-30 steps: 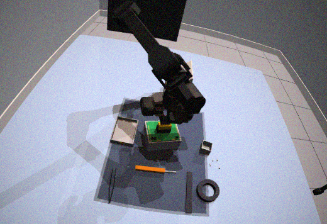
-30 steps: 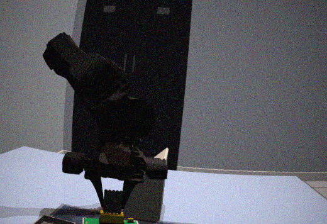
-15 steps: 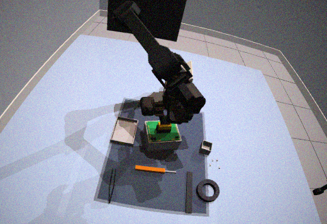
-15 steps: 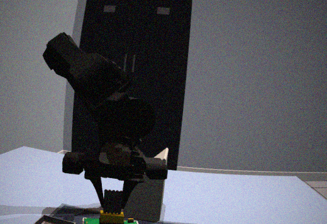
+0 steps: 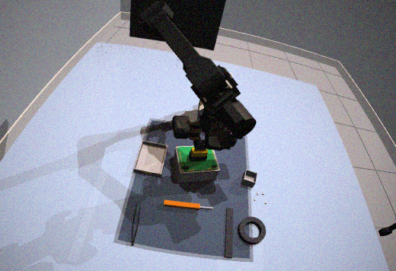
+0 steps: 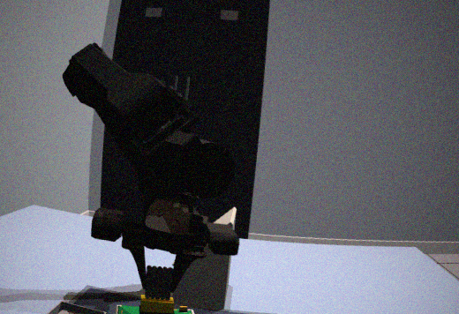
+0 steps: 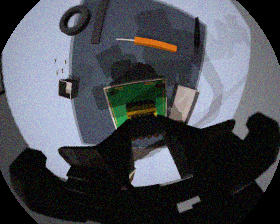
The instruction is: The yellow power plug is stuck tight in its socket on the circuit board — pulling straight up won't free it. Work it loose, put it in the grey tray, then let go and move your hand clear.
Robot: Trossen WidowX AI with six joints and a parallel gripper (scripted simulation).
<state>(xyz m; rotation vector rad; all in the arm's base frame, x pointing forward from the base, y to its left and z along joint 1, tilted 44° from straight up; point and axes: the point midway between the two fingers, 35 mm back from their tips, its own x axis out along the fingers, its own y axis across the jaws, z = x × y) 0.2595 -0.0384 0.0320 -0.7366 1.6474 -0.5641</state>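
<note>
The yellow power plug lies 20 mm below my gripper tip. Round my gripper tip: dark mat (50 mm ahead, 10 mm to the right, 110 mm below); grey tray (20 mm behind, 140 mm to the right, 110 mm below); black bar (210 mm ahead, 90 mm to the left, 100 mm below).
</note>
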